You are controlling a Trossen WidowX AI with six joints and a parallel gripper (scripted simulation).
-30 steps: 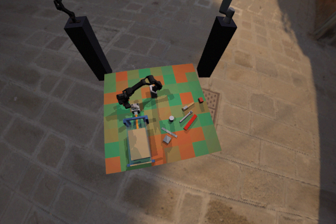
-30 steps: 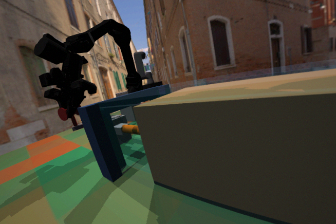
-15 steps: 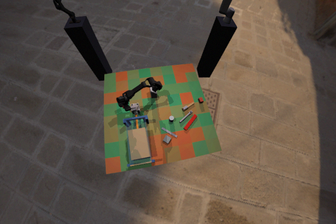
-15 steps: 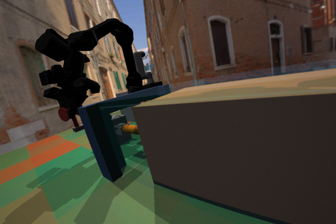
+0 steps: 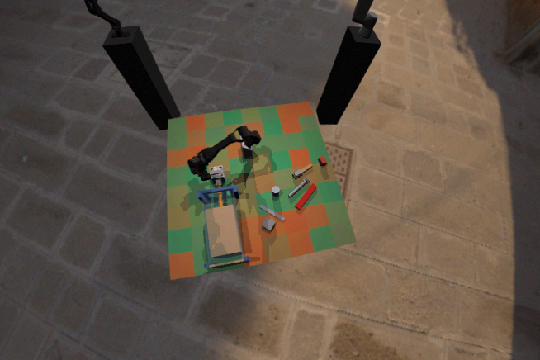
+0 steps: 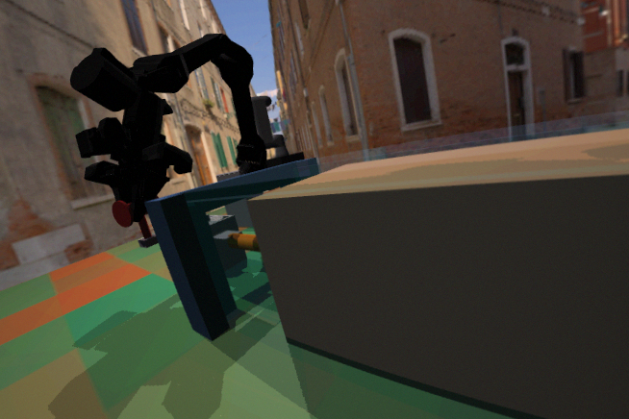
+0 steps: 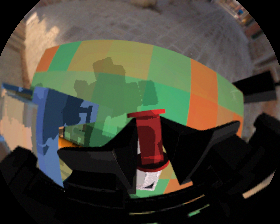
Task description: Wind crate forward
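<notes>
The grey winch handle lies 20 mm behind my gripper tip, 50 mm to the left of it and 30 mm below it. From my gripper tip the other things lie so: red knob (10 mm behind, 20 mm to the left); grey winch (50 mm behind, 100 mm to the left, 100 mm below); round puck (120 mm ahead, 530 mm to the left, 100 mm below).
</notes>
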